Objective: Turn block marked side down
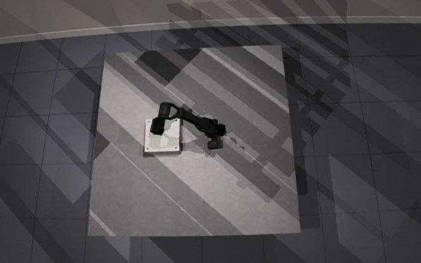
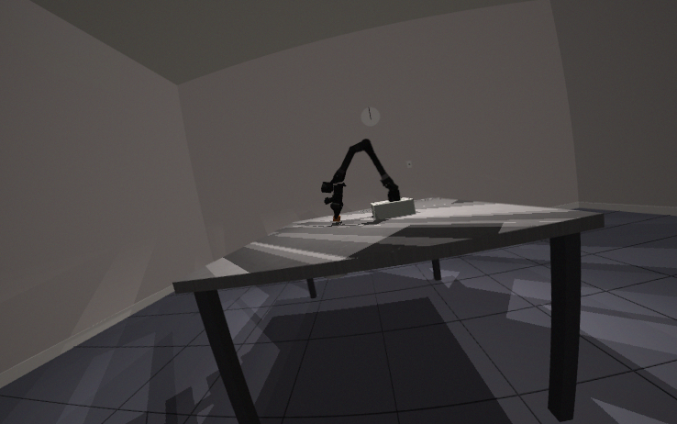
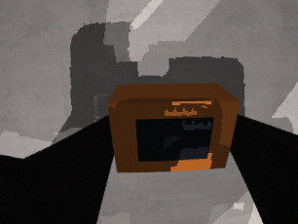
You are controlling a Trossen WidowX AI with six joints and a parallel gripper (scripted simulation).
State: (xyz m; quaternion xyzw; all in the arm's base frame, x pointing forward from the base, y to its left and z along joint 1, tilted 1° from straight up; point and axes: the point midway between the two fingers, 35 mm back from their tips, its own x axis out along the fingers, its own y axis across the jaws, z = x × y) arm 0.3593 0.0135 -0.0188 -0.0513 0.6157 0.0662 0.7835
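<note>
The block is 10 mm above my gripper tip.
</note>
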